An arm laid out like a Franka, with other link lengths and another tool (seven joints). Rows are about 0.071 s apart.
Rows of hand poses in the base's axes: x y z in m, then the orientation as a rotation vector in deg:
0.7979 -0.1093 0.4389 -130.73 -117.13 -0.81
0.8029 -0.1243 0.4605 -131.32 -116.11 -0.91
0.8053 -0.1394 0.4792 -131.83 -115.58 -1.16
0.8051 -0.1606 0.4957 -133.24 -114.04 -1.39
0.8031 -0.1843 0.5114 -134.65 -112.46 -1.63
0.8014 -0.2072 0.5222 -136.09 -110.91 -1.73
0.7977 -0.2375 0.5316 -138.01 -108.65 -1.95
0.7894 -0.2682 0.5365 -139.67 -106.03 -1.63
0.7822 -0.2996 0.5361 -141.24 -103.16 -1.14
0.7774 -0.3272 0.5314 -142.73 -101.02 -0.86
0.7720 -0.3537 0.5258 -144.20 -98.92 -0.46
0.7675 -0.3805 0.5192 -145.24 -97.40 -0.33
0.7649 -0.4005 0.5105 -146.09 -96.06 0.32
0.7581 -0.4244 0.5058 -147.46 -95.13 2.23
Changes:
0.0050 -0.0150 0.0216 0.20 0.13 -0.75
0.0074 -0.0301 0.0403 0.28 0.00 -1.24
0.0072 -0.0513 0.0568 0.30 -0.10 -2.61
0.0052 -0.0750 0.0725 0.33 -0.21 -4.00
0.0035 -0.0979 0.0833 0.25 -0.30 -5.38
-0.0002 -0.1282 0.0927 0.24 -0.40 -7.31
-0.0085 -0.1589 0.0976 0.28 0.02 -9.32
-0.0157 -0.1903 0.0972 0.37 0.63 -11.42
-0.0205 -0.2179 0.0925 0.25 0.86 -13.11
-0.0259 -0.2444 0.0869 0.04 1.11 -14.78
-0.0304 -0.2712 0.0803 -0.05 1.21 -15.98
-0.0330 -0.2912 0.0716 -0.33 1.59 -17.00
-0.0398 -0.3151 0.0669 -1.67 2.12 -17.96

